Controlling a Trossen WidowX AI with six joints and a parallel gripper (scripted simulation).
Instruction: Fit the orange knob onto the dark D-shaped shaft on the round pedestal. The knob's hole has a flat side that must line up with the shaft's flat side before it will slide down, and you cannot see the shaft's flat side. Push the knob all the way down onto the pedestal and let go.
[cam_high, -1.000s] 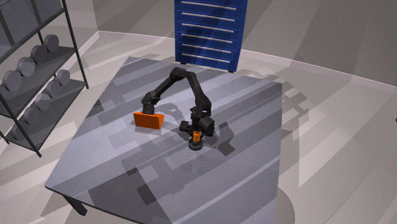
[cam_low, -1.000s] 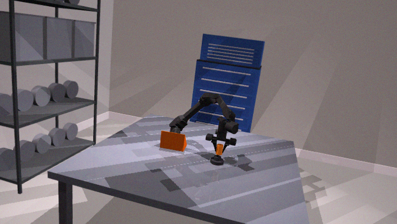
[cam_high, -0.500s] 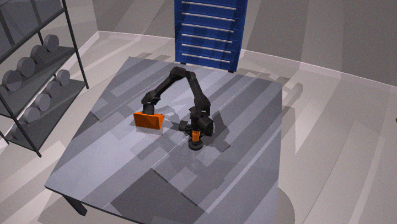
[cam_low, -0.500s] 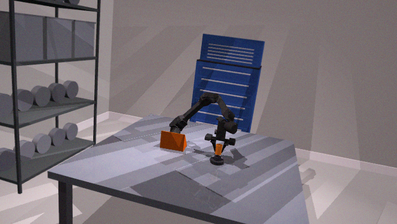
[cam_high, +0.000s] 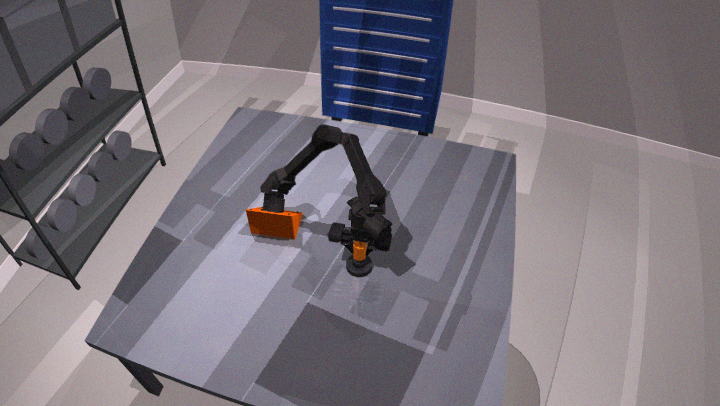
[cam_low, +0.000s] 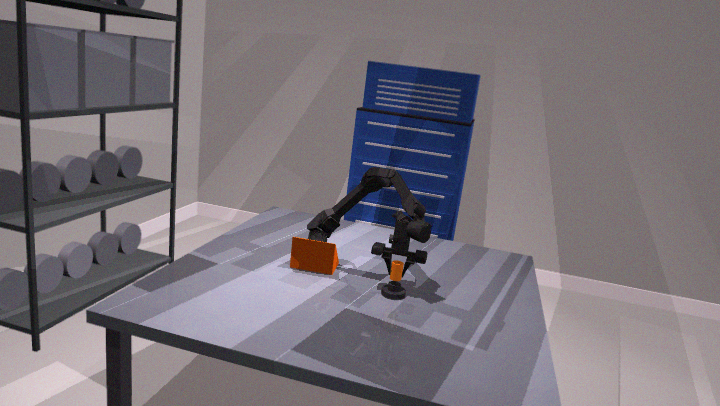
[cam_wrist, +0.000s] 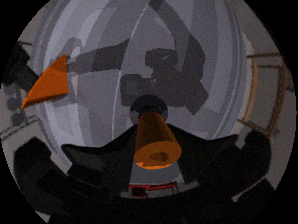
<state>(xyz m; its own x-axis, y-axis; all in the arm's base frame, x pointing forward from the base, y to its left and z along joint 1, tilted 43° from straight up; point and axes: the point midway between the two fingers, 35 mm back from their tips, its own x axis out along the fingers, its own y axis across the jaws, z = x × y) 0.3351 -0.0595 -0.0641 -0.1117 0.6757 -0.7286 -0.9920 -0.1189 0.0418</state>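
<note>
Right now my gripper tip is 20 mm below the orange knob. The rest, counted from my gripper tip: dark round pedestal (40 mm below).
</note>
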